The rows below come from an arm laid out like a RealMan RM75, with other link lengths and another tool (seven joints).
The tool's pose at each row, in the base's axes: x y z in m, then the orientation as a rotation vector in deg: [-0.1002, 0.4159, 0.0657, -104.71, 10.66, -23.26]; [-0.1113, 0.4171, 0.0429, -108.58, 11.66, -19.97]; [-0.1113, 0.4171, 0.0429, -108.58, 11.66, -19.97]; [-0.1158, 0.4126, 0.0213, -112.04, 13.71, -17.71]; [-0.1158, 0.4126, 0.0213, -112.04, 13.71, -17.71]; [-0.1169, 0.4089, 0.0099, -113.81, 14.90, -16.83]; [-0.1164, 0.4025, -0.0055, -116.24, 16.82, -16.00]
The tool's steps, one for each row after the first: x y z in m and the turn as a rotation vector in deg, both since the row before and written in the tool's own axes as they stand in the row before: [-0.0148, 0.0205, 0.0026, -3.87, -2.11, 1.71]; [0.0000, 0.0000, 0.0000, 0.00, 0.00, 0.00]; [-0.0059, 0.0217, 0.0013, -3.73, -0.81, 1.91]; [0.0000, 0.0000, 0.0000, 0.00, 0.00, 0.00]; [-0.0011, 0.0120, 0.0007, -1.95, -0.14, 0.92]; [0.0011, 0.0166, 0.0010, -2.73, 0.20, 1.27]
